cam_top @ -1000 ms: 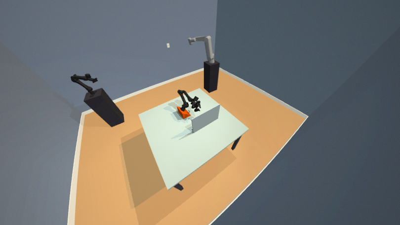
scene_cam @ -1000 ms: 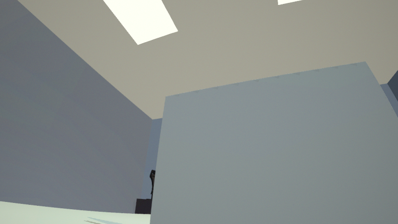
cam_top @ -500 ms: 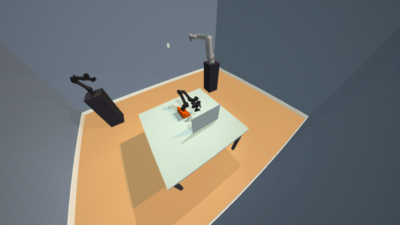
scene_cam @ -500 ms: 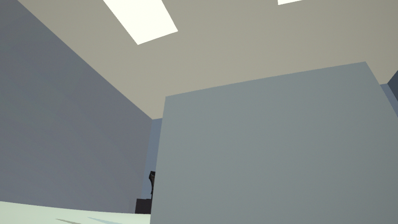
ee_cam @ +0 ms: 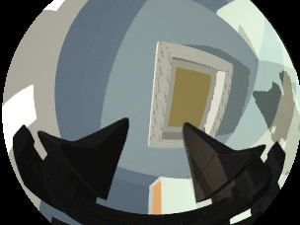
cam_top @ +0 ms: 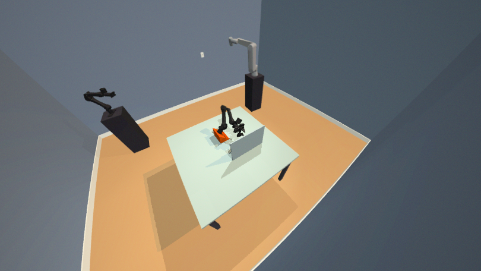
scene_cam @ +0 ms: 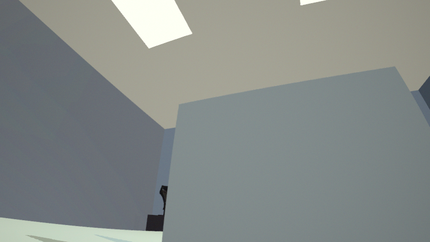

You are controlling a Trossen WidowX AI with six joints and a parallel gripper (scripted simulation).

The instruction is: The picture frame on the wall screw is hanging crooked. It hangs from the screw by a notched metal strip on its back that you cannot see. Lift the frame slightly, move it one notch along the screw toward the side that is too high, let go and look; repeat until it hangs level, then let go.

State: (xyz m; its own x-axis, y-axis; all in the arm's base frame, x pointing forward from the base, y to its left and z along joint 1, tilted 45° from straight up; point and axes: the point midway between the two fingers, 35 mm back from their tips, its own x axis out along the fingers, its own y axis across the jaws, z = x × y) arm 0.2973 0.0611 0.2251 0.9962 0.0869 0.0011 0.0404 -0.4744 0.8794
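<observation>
The picture frame is 7 cm ahead of my gripper tip, 2 cm to the right of it and 5 cm below it. Also, from my gripper tip: wall panel (8 cm ahead, 7 cm below).
</observation>
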